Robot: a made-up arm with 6 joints. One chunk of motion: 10 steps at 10 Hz.
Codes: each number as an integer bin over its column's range. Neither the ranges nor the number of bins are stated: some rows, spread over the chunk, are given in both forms.
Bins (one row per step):
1: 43 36 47 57 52 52
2: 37 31 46 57 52 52
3: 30 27 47 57 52 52
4: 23 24 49 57 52 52
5: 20 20 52 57 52 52
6: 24 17 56 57 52 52
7: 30 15 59 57 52 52
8: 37 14 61 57 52 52
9: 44 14 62 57 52 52
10: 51 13 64 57 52 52
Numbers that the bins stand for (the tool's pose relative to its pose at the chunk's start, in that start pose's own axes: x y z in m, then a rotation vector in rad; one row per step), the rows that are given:
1: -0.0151 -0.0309 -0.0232 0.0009 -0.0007 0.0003
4: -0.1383 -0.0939 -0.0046 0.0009 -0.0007 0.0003
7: -0.0952 -0.1412 0.0883 0.0009 -0.0007 0.0003
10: 0.0342 -0.1517 0.1347 0.0009 -0.0007 0.0003
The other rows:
2: -0.0520 -0.0572 -0.0325 0.0009 -0.0007 0.0003
3: -0.0952 -0.0782 -0.0232 0.0009 -0.0007 0.0003
5: -0.1568 -0.1149 0.0232 0.0009 -0.0007 0.0003
6: -0.1321 -0.1307 0.0604 0.0009 -0.0007 0.0003
8: -0.0520 -0.1465 0.1069 0.0009 -0.0007 0.0003
9: -0.0089 -0.1465 0.1162 0.0009 -0.0007 0.0003

